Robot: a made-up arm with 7 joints. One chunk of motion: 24 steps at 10 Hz.
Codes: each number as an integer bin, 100 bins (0 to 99) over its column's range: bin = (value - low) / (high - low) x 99, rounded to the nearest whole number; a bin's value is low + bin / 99 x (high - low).
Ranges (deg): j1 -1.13..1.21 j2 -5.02..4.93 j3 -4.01..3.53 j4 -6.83..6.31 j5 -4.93..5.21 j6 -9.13..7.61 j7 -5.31..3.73
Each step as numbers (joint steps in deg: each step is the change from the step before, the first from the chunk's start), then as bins.
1 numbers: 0.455 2.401 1.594 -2.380 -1.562 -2.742 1.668
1 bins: 67 74 74 34 33 38 76
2 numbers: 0.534 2.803 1.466 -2.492 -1.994 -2.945 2.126
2 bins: 70 78 72 33 29 37 81
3 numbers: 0.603 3.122 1.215 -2.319 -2.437 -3.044 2.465
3 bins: 73 81 69 34 24 36 85
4 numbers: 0.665 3.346 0.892 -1.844 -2.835 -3.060 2.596
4 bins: 76 83 64 38 20 36 87
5 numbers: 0.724 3.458 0.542 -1.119 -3.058 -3.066 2.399
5 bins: 78 84 60 43 18 36 84
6 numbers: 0.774 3.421 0.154 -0.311 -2.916 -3.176 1.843
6 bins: 81 84 55 49 20 35 78
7 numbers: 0.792 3.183 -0.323 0.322 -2.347 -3.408 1.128
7 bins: 81 82 48 54 25 34 71
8 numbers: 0.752 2.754 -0.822 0.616 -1.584 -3.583 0.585
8 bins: 80 77 42 56 33 33 65
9 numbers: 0.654 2.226 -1.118 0.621 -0.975 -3.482 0.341
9 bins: 75 72 38 56 39 33 62
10 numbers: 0.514 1.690 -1.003 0.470 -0.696 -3.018 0.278
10 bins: 70 67 39 55 41 36 61
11 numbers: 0.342 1.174 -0.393 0.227 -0.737 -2.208 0.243
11 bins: 62 62 47 53 41 41 61
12 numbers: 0.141 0.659 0.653 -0.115 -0.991 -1.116 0.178
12 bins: 54 57 61 51 38 47 60
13 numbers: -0.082 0.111 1.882 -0.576 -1.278 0.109 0.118
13 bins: 44 51 77 47 36 55 59
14 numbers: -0.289 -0.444 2.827 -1.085 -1.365 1.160 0.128
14 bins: 36 46 90 43 35 61 60
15 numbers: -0.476 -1.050 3.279 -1.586 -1.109 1.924 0.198
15 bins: 28 40 96 40 37 65 60
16 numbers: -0.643 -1.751 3.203 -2.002 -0.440 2.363 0.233
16 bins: 21 33 95 36 44 68 61
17 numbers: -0.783 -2.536 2.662 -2.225 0.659 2.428 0.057
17 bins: 15 25 88 35 55 68 59
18 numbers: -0.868 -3.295 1.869 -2.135 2.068 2.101 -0.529
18 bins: 11 17 77 35 68 66 52
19 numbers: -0.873 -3.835 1.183 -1.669 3.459 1.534 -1.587
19 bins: 11 12 68 39 82 63 41
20 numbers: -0.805 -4.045 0.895 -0.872 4.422 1.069 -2.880
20 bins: 14 10 64 45 91 60 27
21 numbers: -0.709 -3.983 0.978 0.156 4.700 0.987 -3.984
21 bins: 18 10 65 53 94 60 15
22 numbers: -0.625 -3.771 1.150 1.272 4.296 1.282 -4.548
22 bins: 21 12 68 61 90 62 8
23 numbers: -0.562 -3.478 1.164 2.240 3.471 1.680 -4.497
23 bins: 24 15 68 68 82 64 9
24 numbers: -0.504 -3.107 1.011 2.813 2.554 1.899 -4.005
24 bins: 26 19 66 73 73 65 14
